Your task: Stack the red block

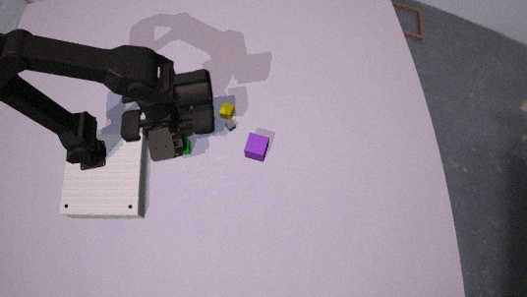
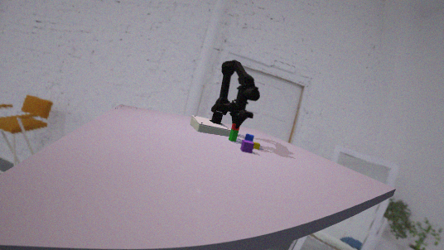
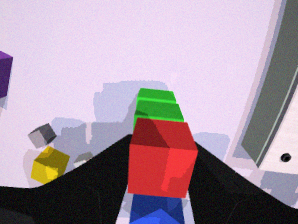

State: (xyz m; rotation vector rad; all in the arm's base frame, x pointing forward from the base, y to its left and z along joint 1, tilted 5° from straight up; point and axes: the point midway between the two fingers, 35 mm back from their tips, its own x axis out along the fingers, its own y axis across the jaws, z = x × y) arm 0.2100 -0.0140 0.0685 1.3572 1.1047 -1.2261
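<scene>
Right now my gripper tip is 10 mm below the red block. Round my gripper tip: blue block: 120 mm to the left, 50 mm below; then small grey block: 120 mm ahead, 30 mm to the left, 60 mm below; then yellow block: 120 mm ahead, 60 mm to the left, 50 mm below.
</scene>
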